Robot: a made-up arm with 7 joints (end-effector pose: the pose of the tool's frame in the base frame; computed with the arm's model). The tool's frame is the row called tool. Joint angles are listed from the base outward.
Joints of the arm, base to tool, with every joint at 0 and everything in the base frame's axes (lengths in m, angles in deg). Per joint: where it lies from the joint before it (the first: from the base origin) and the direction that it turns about. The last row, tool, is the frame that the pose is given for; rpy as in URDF.
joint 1: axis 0 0.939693 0.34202 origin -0.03 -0.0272 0.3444
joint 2: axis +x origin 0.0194 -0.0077 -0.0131
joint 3: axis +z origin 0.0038 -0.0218 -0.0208
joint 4: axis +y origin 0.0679 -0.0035 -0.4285
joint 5: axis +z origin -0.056 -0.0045 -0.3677
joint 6: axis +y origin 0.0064 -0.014 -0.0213
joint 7: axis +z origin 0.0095 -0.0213 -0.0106
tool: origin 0.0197 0.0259 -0.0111 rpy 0 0 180
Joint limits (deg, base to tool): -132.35..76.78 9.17..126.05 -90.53..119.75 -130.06..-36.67 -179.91..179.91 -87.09..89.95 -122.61..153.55
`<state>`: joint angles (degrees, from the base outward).
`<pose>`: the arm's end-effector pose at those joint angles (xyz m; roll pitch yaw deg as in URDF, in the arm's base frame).
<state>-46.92 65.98 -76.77 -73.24 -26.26 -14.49 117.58</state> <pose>0.6107 0.2568 -0.0512 17.19 49.23 166.48</pose>
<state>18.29 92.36 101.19 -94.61 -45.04 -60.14 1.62</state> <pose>0.0295 0.4029 0.7664 -179.25 -69.89 139.06</pose>
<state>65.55 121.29 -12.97 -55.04 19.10 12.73 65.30</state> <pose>0.1417 0.7735 0.2744 -71.16 -0.47 167.72</pose>
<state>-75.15 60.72 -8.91 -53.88 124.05 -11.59 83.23</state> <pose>0.6663 0.2727 0.6907 169.23 -42.62 -143.72</pose>
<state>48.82 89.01 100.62 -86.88 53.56 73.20 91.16</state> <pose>0.0995 0.5126 0.6983 79.62 21.12 -40.36</pose>
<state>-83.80 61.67 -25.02 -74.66 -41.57 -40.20 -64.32</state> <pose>0.6366 0.0409 0.6923 120.21 -56.31 176.64</pose>
